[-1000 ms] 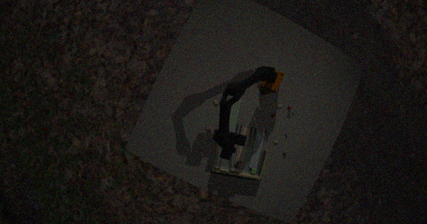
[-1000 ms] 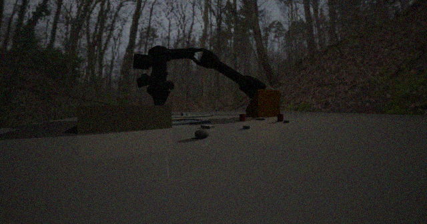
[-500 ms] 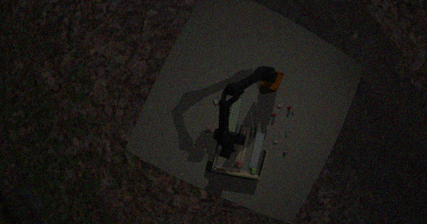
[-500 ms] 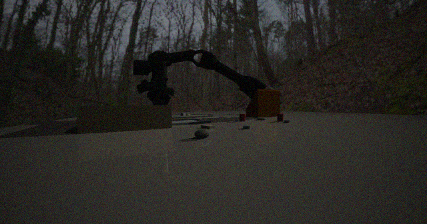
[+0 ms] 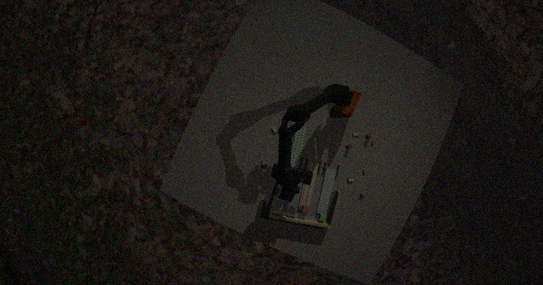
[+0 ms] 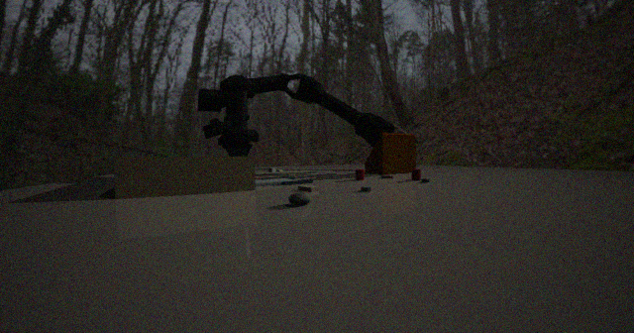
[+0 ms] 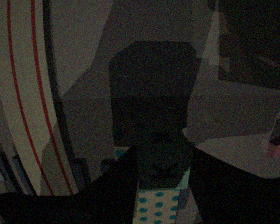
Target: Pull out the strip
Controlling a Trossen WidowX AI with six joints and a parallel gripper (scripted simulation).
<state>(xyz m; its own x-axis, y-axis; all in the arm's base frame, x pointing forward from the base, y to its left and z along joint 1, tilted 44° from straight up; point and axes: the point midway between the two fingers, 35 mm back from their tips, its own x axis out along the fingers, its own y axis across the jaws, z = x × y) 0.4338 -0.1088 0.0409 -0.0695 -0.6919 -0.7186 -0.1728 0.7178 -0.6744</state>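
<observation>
Right now my gripper tip is 110 mm to the right of the red-lined strip, 40 mm short of it and 10 mm above it. Also, from my gripper tip: grey pebble 400 mm to the left, 20 mm behind, 10 mm below.
</observation>
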